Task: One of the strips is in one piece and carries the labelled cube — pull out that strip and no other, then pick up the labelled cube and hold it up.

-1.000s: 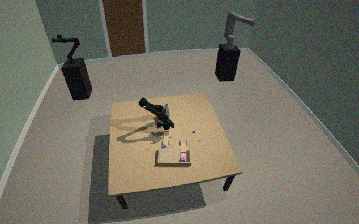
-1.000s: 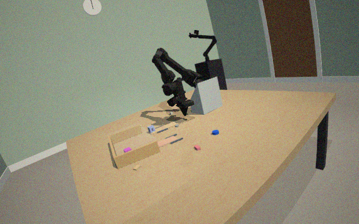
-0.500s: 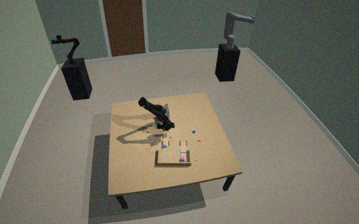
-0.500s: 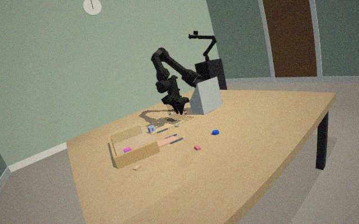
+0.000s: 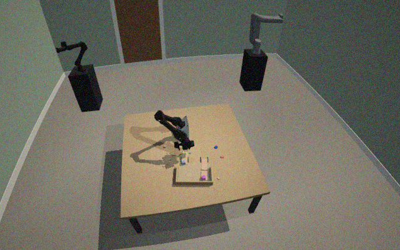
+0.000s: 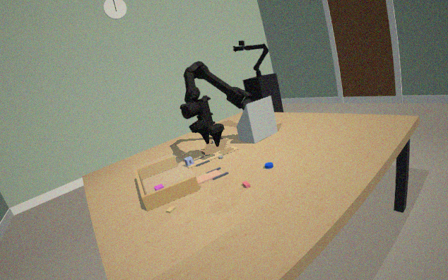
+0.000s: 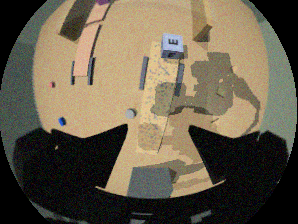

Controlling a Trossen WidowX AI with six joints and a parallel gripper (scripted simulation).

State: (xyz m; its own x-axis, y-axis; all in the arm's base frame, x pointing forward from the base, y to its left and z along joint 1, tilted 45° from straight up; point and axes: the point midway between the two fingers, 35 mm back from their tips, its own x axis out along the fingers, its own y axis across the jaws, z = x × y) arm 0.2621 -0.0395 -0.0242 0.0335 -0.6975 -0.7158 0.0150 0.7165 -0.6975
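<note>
Right now the labelled cube is 120 mm ahead of my gripper tip, 20 mm to the right of it and 30 mm below it. Also, from my gripper tip: pink strip: 160 mm ahead, 170 mm to the left, 50 mm below; blue disc: 40 mm behind, 320 mm to the left, 50 mm below; white piece: 110 mm behind, 190 mm to the right, 50 mm below.
</note>
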